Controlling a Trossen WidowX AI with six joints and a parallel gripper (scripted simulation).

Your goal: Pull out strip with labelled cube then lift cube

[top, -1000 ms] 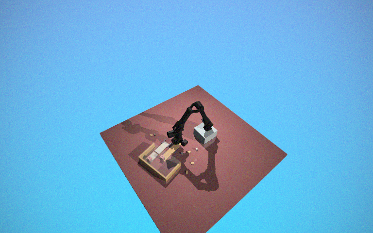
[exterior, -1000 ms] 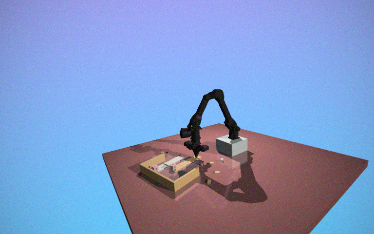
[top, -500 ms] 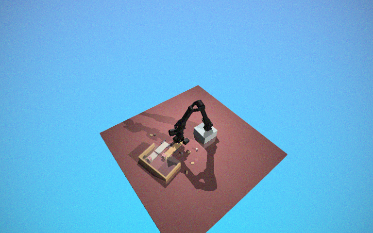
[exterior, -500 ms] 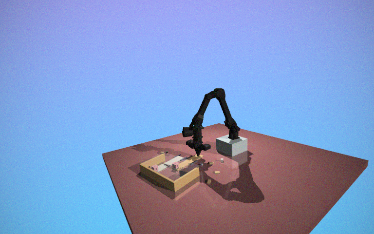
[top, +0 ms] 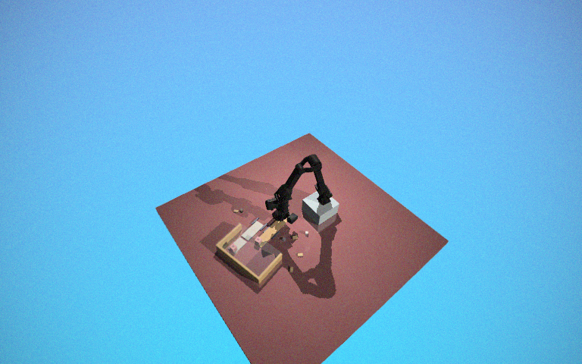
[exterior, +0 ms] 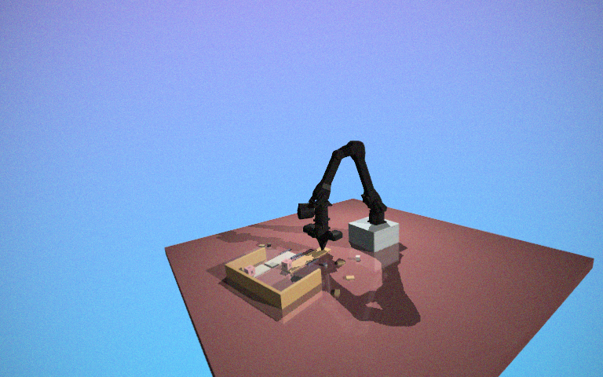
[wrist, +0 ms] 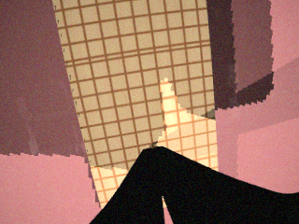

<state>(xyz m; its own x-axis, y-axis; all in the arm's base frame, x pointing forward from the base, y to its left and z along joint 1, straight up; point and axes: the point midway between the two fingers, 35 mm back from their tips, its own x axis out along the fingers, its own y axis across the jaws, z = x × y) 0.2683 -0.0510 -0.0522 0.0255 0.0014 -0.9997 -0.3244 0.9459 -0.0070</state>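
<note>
Right now the tan checked strip is 9 cm ahead of my gripper tip and 3 cm to the left of it.
</note>
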